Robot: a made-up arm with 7 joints. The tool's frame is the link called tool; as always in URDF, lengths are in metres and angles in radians.
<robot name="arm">
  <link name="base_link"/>
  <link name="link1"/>
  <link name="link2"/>
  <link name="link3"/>
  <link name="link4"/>
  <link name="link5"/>
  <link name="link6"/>
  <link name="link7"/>
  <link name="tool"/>
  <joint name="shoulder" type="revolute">
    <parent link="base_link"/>
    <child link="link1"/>
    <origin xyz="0.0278 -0.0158 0.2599" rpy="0 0 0"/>
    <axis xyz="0 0.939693 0.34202"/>
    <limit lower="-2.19" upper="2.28"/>
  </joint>
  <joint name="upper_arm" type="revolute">
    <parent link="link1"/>
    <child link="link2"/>
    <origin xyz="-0.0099 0.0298 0.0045" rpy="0 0 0"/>
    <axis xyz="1 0 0"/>
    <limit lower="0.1" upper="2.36"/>
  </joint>
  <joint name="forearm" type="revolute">
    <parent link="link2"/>
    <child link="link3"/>
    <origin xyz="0.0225 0.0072 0.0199" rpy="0 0 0"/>
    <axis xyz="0 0 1"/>
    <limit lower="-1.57" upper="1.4"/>
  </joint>
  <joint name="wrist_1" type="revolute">
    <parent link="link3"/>
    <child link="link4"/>
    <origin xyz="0.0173 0.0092 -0.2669" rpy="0 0 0"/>
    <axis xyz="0 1 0"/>
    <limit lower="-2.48" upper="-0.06"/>
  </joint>
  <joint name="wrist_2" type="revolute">
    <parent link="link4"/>
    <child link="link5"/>
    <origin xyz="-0.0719 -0.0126 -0.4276" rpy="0 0 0"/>
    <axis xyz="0 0 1"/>
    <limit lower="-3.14" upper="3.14"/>
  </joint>
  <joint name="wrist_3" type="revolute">
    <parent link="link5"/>
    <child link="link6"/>
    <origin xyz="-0.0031 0.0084 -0.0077" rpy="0 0 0"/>
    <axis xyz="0 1 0"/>
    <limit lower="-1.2" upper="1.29"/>
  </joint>
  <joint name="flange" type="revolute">
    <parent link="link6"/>
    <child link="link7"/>
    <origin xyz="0.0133 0.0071 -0.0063" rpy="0 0 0"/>
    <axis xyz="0 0 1"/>
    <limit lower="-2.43" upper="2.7"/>
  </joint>
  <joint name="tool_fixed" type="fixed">
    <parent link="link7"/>
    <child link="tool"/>
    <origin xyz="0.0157 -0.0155 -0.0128" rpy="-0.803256 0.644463 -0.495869"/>
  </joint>
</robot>
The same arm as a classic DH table. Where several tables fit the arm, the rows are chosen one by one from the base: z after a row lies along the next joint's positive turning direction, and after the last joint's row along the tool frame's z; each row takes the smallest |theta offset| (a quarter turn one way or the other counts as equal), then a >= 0, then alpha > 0; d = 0 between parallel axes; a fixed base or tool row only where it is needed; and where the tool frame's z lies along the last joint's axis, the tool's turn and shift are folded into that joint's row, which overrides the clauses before.
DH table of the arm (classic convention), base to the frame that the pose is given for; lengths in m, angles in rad. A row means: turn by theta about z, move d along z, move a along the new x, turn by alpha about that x. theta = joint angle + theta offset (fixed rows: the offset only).
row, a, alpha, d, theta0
base (fixed), 0.0278, -1.2218, 0.2657, 0.0000
shoulder, 0.0060, 1.5708, 0.0127, 1.5708
upper_arm, 0.0072, -1.5708, 0.0126, 1.2218
forearm, 0.0173, -1.5708, -0.2470, -1.5708
wrist_1, -0.0719, 1.5708, -0.0034, 0.0000
wrist_2, -0.0031, -1.5708, -0.4353, 0.0000
wrist_3, 0.0133, 1.5708, 0.0155, 0.0000
flange, 0.0214, -0.9823, -0.0226, -1.0212
tool (fixed), 0.0000, 0.0000, 0.0064, 0.8071
Joint limits (rad, base to tool): -2.1900..2.2800 0.1000..2.3600 -1.5700..1.4000 -2.4800..-0.0600 -3.1400..3.1400 -1.2000..1.2900 -2.4300..2.7000

